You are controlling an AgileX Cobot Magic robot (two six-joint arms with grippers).
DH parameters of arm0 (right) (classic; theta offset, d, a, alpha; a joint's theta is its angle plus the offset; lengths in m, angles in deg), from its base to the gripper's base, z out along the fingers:
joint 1: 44.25 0.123 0 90
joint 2: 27.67 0 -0.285 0
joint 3: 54.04 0 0.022 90
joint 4: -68.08 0.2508 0 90
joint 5: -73.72 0 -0.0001 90
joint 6: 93.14 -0.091 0 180
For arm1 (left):
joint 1: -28.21 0.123 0 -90
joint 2: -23.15 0 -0.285 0
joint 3: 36.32 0 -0.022 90
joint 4: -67.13 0.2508 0 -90
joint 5: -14.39 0 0.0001 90
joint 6: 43.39 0.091 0 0
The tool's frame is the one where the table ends.
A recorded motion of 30 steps. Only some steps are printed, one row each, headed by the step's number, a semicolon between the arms.
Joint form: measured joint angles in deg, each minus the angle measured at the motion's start. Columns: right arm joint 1, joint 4, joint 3, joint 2, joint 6, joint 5; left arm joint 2, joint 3, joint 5, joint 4, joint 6, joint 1.
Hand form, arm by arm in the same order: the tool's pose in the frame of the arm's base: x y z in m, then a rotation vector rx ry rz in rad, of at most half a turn. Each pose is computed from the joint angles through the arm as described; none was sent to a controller.
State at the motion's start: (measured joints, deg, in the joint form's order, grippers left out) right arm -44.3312 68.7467 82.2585 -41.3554 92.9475 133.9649; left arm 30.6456 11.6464 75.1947 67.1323 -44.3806 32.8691
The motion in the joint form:
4: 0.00 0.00 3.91 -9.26 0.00 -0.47; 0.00 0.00 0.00 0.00 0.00 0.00
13: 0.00 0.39 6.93 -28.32 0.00 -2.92; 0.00 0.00 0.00 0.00 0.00 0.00
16: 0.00 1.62 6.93 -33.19 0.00 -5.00; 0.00 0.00 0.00 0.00 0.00 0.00
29: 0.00 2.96 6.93 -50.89 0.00 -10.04; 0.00 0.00 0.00 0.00 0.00 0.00
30: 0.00 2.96 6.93 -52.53 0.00 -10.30; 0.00 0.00 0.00 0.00 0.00 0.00
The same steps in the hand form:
4: 0.0271 0.0009 0.3196 -0.1117 2.1357 -0.0489; -0.0069 -0.0006 0.2801 -0.1000 2.0270 0.0404
13: 0.0930 0.0013 0.3185 -0.1201 2.3724 -0.0283; -0.0069 -0.0006 0.2801 -0.1000 2.0270 0.0404
16: 0.1118 0.0028 0.3121 -0.1143 2.4204 0.0011; -0.0069 -0.0006 0.2801 -0.1000 2.0270 0.0404
29: 0.1712 0.0042 0.2727 -0.1012 2.6406 0.0417; -0.0069 -0.0006 0.2801 -0.1000 2.0270 0.0404
30: 0.1757 0.0042 0.2679 -0.1010 2.6647 0.0430; -0.0069 -0.0006 0.2801 -0.1000 2.0270 0.0404

